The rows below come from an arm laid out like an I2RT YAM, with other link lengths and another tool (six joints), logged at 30 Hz.
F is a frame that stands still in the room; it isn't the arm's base.
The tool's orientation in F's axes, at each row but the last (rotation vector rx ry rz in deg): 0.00 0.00 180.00; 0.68 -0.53 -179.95; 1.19 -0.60 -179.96; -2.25 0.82 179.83
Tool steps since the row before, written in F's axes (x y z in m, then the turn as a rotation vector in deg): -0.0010 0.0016 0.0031 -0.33 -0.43 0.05; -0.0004 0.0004 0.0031 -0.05 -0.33 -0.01; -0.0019 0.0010 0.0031 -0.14 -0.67 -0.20; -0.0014 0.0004 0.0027 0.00 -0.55 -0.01
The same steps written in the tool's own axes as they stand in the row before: 0.0010 -0.0016 0.0031 0.33 0.43 0.05; 0.0004 -0.0004 0.0031 0.05 0.33 -0.01; 0.0019 -0.0010 0.0031 0.14 0.67 -0.20; 0.0013 -0.0004 0.0027 0.00 0.55 -0.02
